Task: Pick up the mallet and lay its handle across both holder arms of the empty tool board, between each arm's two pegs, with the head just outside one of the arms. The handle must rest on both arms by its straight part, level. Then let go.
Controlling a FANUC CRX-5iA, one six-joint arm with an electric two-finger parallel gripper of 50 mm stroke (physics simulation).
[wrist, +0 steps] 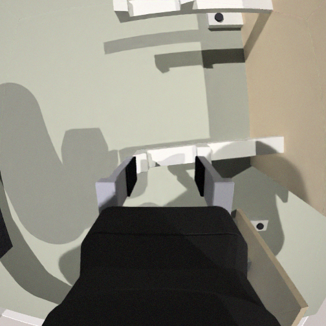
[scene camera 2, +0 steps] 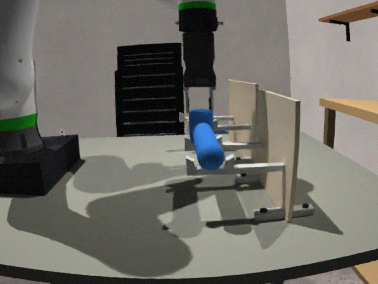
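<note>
The blue mallet lies across the arms of the nearer board in the scene view, handle end towards the camera and head at the far side; it does not show in the wrist view. The empty tool board stands behind, its pegged arms reaching left. In the wrist view its nearer arm crosses just ahead of the fingertips and its other arm is at the top edge. My gripper is open and empty, pointing down behind the mallet head, which hides its fingertips in the scene view.
The robot base stands at the left. A black cabinet is behind the table. A wooden bench and a wall shelf are at the right. Bolted board feet rest on the table.
</note>
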